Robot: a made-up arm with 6 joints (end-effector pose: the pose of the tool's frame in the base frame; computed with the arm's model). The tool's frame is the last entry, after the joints.
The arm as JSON. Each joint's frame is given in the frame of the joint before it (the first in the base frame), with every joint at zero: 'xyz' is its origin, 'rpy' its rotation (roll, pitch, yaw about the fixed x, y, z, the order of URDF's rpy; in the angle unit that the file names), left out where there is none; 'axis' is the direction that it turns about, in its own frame. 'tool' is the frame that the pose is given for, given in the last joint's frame.
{
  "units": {
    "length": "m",
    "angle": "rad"
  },
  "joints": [
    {
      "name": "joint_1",
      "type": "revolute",
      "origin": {
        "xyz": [
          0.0,
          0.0,
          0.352
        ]
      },
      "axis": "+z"
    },
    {
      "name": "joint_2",
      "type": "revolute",
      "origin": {
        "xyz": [
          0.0,
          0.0,
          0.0
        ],
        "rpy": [
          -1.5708,
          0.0,
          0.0
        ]
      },
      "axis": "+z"
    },
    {
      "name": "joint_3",
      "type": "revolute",
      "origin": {
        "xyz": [
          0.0,
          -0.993,
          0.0
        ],
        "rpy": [
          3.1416,
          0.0,
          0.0
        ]
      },
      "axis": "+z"
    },
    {
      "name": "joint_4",
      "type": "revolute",
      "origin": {
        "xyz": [
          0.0,
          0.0,
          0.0
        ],
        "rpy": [
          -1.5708,
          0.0,
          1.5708
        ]
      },
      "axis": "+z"
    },
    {
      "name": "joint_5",
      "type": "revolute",
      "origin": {
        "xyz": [
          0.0,
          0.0,
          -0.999
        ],
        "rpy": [
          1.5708,
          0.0,
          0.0
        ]
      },
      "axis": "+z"
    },
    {
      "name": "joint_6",
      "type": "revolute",
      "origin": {
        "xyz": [
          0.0,
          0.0,
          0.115
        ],
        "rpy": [
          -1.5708,
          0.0,
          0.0
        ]
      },
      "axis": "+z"
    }
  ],
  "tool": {
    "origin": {
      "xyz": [
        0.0,
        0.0,
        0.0
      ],
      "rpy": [
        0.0,
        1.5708,
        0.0
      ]
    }
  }
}
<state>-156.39 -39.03 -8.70 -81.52 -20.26 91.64</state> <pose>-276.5 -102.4 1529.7 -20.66 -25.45 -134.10</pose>
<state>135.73 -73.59 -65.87 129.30 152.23 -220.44</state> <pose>-69.1 -34.4 854.9 163.16 24.29 -67.57</pose>
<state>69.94 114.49 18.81 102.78 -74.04 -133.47</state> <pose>290.4 869.5 -1064.8 -52.33 17.14 -8.93</pose>
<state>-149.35 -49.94 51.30 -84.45 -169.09 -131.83</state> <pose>719.1 439.1 1993.2 88.29 73.64 -107.37</pose>
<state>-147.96 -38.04 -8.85 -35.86 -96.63 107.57</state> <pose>-297.9 -76.5 1562.5 -55.79 49.39 -84.59</pose>
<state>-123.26 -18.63 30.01 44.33 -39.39 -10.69</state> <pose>-223.8 -191.2 2095.9 -18.06 -16.27 -150.77</pose>
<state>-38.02 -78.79 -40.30 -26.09 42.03 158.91</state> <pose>-190.2 17.6 1127.2 -85.94 -68.90 -92.89</pose>
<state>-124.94 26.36 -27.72 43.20 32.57 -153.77</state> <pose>-693.4 -846.1 478.9 127.01 26.89 -100.54</pose>
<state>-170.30 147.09 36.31 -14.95 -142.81 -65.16</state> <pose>-173.8 83.0 -1405.1 -97.44 -72.18 -20.93</pose>
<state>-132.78 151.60 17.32 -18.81 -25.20 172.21</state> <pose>91.1 258.7 -1210.8 21.79 21.49 38.74</pose>
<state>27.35 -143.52 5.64 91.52 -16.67 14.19</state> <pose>-1340.0 -689.7 -33.0 64.68 -28.98 -133.51</pose>
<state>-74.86 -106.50 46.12 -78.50 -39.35 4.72</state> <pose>-489.0 1719.3 629.5 -84.64 -27.90 60.47</pose>
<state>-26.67 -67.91 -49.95 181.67 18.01 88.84</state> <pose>79.5 88.7 1030.3 89.57 0.04 -27.19</pose>
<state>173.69 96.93 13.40 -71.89 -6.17 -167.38</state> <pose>-979.8 144.3 -772.8 -68.72 82.59 -133.97</pose>
